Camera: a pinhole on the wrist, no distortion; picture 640 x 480 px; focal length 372.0 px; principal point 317.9 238.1 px. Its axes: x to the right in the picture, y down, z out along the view. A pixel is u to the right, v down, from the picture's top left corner.
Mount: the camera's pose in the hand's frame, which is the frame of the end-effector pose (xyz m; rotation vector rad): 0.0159 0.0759 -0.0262 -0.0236 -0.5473 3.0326
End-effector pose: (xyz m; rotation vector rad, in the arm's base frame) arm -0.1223 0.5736 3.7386 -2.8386 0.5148 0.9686
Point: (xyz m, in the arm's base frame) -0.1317 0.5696 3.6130
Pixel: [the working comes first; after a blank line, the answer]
In the camera's frame: -0.0596 0.0176 0.1455

166 283
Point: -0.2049 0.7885 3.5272
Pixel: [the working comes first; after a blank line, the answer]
In the camera's frame: -0.0075 0.1370 0.3545

310 382
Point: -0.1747 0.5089 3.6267
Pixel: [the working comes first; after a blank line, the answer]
In the camera's frame: -0.0322 -0.0491 0.1227

220 89
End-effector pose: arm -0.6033 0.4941 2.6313 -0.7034 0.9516 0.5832
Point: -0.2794 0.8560 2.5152
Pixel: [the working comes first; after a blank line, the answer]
In the camera's frame: -0.2900 -0.1223 0.4042

51 126
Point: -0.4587 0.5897 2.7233
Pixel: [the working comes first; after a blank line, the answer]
In the camera's frame: 0.0064 0.0620 0.2476

328 331
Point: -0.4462 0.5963 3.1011
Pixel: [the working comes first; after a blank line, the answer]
In the camera's frame: 0.3225 0.1261 0.4449

588 344
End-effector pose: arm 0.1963 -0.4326 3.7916 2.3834 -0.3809 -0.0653
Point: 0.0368 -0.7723 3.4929
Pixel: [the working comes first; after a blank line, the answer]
In the camera's frame: 0.0851 -0.1728 0.4627

386 99
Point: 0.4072 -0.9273 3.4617
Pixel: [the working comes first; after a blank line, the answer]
In the camera's frame: -0.3117 -0.2134 0.5179

94 85
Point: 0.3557 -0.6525 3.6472
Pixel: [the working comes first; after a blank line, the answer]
In the camera's frame: -0.1960 -0.0453 0.2516

28 171
